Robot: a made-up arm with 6 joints. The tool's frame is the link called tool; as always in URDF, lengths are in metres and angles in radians. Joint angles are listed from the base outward. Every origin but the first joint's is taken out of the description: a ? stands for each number. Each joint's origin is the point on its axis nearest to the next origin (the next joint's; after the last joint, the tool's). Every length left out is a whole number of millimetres.
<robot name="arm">
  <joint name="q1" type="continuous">
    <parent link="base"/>
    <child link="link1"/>
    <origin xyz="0.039 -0.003 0.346" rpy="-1.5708 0 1.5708"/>
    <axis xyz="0 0 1"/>
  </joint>
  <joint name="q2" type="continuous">
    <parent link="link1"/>
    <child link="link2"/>
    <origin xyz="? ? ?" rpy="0.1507 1.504 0"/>
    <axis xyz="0 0 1"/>
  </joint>
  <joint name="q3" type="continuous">
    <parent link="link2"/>
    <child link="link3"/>
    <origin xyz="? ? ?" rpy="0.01 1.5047 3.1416"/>
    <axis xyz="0 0 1"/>
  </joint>
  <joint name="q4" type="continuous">
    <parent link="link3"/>
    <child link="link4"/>
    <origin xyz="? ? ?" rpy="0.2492 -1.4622 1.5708"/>
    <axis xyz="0 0 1"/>
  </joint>
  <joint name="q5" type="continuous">
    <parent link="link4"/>
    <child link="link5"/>
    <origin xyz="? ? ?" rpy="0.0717 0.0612 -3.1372"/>
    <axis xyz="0 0 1"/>
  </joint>
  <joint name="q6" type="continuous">
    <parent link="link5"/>
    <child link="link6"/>
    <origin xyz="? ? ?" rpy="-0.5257 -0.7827 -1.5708"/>
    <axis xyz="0 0 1"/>
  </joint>
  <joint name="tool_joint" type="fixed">
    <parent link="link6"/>
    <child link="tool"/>
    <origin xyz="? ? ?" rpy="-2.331 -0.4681 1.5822"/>
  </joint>
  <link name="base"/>
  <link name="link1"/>
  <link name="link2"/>
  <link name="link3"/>
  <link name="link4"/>
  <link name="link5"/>
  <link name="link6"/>
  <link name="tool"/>
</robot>
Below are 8 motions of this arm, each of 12 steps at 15 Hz.
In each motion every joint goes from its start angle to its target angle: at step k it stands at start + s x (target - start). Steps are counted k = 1, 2, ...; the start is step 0. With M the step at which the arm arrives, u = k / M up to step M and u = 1 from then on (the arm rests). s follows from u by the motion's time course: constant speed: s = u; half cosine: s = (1 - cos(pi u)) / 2; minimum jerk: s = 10 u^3 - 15 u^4 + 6 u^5.
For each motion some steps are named. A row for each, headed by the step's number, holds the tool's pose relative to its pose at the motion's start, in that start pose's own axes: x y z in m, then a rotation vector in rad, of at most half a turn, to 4 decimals.
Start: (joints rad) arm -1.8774 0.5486 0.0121 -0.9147 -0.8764 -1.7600
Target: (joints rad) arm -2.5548 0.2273 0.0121 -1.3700 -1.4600 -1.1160
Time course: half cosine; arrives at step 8
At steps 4, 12:
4: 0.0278 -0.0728 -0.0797 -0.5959 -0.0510 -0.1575
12: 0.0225 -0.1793 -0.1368 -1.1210 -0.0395 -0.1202

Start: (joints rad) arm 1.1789 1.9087 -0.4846 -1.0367 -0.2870 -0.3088
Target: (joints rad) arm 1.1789 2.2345 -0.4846 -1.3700 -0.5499 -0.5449
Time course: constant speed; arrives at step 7
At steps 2, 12:
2: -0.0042 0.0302 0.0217 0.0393 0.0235 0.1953
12: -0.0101 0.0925 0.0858 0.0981 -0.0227 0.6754

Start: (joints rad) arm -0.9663 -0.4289 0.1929 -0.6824 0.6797 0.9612
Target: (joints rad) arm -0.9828 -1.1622 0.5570 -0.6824 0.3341 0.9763
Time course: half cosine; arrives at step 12
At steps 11, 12:
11: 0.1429 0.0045 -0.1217 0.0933 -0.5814 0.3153
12: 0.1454 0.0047 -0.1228 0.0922 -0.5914 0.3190

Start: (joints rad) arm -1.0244 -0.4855 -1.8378 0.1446 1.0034 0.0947
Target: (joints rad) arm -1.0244 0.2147 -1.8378 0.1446 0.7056 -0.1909
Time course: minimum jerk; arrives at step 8
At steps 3, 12:
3: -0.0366 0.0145 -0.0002 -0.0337 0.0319 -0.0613
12: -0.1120 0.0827 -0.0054 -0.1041 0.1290 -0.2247

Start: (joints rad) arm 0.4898 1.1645 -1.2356 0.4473 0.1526 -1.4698
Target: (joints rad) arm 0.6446 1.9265 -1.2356 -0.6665 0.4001 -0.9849
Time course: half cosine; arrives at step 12
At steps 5, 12:
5: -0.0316 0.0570 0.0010 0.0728 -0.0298 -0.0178
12: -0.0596 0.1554 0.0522 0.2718 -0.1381 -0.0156

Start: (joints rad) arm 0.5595 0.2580 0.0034 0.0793 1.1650 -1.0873
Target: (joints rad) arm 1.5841 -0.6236 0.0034 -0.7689 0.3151 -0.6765
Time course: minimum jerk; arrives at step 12
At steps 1, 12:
1: 0.0018 -0.0004 0.0006 -0.0044 -0.0078 0.0007
12: 0.1719 -0.2005 0.3383 -1.6172 -0.9629 0.1955

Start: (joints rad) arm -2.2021 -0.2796 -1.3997 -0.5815 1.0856 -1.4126
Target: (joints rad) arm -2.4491 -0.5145 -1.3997 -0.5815 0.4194 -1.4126
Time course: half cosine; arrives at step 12
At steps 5, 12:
5: 0.0337 -0.0009 0.0218 -0.2499 -0.1409 0.1894
12: 0.0877 0.0053 0.0697 -0.7005 -0.4031 0.4423

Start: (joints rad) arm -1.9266 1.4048 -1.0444 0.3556 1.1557 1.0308
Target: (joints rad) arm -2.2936 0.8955 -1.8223 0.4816 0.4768 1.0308
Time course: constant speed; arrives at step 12
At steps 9, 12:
9: -0.0889 -0.0433 0.1360 0.0082 1.0803 0.3226
12: -0.0646 -0.0546 0.2053 -0.0146 1.4525 0.3923

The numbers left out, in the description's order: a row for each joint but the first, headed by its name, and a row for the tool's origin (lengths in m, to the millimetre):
q2: 0.022 -0.015 0
q3: -0.189 -0.014 0
q4: 0.133 -0.314 0
q5: 0.05 0.015 0
q6: 0.038 -0.002 0
tool: 0.028 -0.015 0

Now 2 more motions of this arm.
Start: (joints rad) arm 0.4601 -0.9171 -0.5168 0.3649 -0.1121 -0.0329
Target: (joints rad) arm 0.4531 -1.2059 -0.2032 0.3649 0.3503 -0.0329
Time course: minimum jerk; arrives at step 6
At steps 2, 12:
2: 0.0262 -0.0237 -0.0086 -0.0489 -0.0721 -0.0804
12: 0.1275 -0.1059 -0.0148 -0.1647 -0.3882 -0.4131

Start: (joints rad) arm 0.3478 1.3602 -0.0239 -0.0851 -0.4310 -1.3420
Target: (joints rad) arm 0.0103 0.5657 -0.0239 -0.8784 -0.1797 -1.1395
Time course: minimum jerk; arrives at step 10
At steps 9, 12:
9: 0.1192 -0.3133 -0.0093 -0.9320 -0.3581 -0.3112
12: 0.1196 -0.3161 -0.0080 -0.9399 -0.3605 -0.3138

